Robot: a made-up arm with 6 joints. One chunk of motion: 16 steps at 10 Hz.
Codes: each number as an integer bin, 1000 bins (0 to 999) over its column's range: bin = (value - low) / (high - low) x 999, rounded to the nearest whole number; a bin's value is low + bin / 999 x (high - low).
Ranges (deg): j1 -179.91..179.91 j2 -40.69..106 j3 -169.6..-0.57 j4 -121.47..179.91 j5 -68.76..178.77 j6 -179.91..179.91
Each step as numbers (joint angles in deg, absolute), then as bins.
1 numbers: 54.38 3.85 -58.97 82.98 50.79 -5.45
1 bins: 650 303 654 678 482 484
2 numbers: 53.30 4.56 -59.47 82.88 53.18 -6.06
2 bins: 647 308 651 677 492 483
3 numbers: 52.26 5.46 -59.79 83.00 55.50 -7.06
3 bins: 645 314 649 678 501 480
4 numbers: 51.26 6.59 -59.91 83.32 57.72 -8.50
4 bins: 642 322 648 679 510 476
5 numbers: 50.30 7.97 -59.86 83.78 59.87 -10.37
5 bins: 639 331 649 680 519 471
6 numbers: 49.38 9.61 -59.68 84.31 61.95 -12.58
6 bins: 637 343 650 682 528 465
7 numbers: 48.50 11.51 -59.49 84.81 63.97 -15.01
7 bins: 634 355 651 684 536 458
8 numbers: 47.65 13.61 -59.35 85.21 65.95 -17.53
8 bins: 632 370 652 685 544 451
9 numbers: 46.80 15.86 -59.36 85.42 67.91 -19.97
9 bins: 629 385 652 686 552 444
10 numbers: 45.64 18.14 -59.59 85.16 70.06 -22.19
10 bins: 626 401 650 685 560 438
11 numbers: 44.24 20.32 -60.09 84.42 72.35 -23.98
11 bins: 622 415 647 682 570 433
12 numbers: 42.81 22.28 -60.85 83.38 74.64 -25.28
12 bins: 618 429 643 679 579 429
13 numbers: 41.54 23.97 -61.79 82.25 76.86 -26.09
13 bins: 615 440 637 675 588 427
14 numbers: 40.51 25.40 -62.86 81.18 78.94 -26.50
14 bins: 612 450 631 672 596 426
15 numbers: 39.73 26.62 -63.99 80.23 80.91 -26.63
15 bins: 610 458 624 669 604 426
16 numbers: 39.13 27.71 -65.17 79.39 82.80 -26.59
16 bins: 608 466 617 666 612 426
